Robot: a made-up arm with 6 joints. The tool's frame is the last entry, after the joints. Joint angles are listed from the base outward.
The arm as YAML. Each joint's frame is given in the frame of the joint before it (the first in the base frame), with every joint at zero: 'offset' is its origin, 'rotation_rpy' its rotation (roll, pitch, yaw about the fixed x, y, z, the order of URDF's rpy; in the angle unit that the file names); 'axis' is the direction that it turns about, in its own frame. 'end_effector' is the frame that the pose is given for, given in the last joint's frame.
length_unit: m
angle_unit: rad
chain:
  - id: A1
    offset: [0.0, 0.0, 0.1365]
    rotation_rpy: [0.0, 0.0, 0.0]
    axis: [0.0, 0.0, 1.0]
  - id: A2
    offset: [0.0, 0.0, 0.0]
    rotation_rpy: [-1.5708, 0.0, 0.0]
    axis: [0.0, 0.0, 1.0]
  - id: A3
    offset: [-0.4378, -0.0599, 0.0]
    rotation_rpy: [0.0, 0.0, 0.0]
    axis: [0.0, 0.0, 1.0]
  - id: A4
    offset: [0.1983, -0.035, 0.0]
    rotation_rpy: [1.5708, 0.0, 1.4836]
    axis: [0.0, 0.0, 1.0]
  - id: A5
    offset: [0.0, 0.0, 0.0]
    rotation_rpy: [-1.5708, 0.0, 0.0]
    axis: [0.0, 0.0, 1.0]
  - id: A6
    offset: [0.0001, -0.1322, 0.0]
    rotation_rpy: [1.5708, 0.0, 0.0]
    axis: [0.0, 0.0, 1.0]
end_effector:
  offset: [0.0, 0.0, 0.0]
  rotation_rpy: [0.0, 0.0, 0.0]
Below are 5 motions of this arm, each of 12 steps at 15 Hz.
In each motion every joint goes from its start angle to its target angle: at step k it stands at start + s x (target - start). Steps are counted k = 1, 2, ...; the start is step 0. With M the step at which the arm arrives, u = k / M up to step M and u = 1 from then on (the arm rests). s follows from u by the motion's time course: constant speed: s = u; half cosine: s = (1 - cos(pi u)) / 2; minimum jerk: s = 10 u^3 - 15 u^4 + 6 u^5.
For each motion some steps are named. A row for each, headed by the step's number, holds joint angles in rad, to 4 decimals.
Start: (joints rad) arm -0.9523 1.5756 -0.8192 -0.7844 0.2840 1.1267
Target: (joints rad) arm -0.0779 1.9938 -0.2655 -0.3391 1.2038 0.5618
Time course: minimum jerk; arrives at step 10
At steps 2, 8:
2: -0.9017 1.5998 -0.7871 -0.7586 0.3373 1.0940
8: -0.1285 1.9696 -0.2976 -0.3649 1.1505 0.5945

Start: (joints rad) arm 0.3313 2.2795 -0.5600 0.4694 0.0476 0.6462
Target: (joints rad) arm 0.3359 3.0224 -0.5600 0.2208 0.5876 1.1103
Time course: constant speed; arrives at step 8
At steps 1, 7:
1: 0.3319 2.3724 -0.5600 0.4383 0.1151 0.7042
7: 0.3353 2.9295 -0.5600 0.2519 0.5201 1.0523

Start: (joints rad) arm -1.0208 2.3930 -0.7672 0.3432 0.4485 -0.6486
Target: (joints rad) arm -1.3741 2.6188 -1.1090 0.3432 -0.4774 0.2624
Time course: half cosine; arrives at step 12
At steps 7, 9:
7: -1.2432 2.5351 -0.9823 0.3432 -0.1343 -0.0752
9: -1.3224 2.5857 -1.0589 0.3432 -0.3418 0.1290

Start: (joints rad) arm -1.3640 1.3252 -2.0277 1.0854 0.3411 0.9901
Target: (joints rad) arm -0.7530 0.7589 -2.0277 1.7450 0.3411 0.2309
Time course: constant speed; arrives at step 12
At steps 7, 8, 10, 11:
7: -1.0076 0.9949 -2.0277 1.4702 0.3411 0.5472
8: -0.9567 0.9477 -2.0277 1.5251 0.3411 0.4840
10: -0.8548 0.8533 -2.0277 1.6351 0.3411 0.3574
11: -0.8039 0.8061 -2.0277 1.6900 0.3411 0.2942

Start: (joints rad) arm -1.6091 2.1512 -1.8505 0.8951 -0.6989 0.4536
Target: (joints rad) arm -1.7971 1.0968 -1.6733 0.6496 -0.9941 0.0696
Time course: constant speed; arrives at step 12
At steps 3, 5, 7, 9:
3: -1.6561 1.8876 -1.8062 0.8337 -0.7727 0.3576
5: -1.6874 1.7119 -1.7767 0.7928 -0.8219 0.2936
7: -1.7188 1.5361 -1.7471 0.7519 -0.8711 0.2296
9: -1.7501 1.3604 -1.7176 0.7110 -0.9203 0.1656

